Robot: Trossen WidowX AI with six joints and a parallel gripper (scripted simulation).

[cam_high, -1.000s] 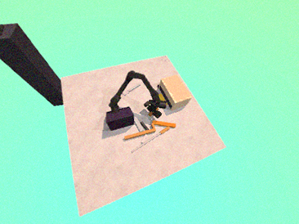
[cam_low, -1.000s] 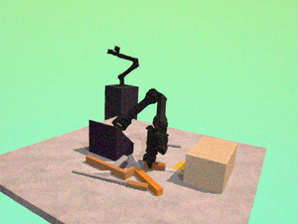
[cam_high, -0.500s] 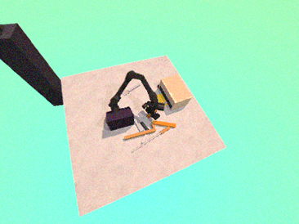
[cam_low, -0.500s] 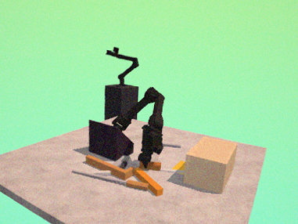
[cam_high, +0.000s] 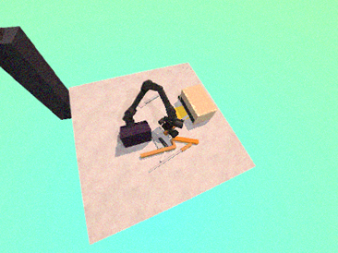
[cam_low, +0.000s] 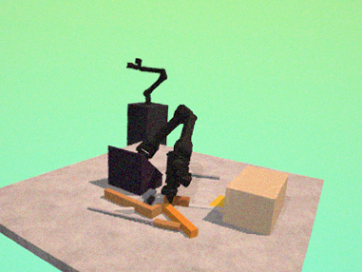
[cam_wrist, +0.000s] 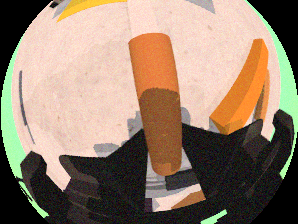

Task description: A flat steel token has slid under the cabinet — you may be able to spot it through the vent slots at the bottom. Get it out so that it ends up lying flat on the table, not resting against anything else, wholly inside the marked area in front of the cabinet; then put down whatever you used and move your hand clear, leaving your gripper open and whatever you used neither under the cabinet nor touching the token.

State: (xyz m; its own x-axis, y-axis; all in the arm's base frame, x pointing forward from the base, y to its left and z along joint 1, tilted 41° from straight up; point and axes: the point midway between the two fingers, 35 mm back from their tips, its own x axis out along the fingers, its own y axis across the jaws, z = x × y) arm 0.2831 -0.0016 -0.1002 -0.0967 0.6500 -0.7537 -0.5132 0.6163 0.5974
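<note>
My gripper tip is 70 mm past the dark-handled tool and 50 mm to the left of it. From my gripper tip the other things lie so: orange bar (130 mm ahead, 100 mm to the right, 10 mm above).
</note>
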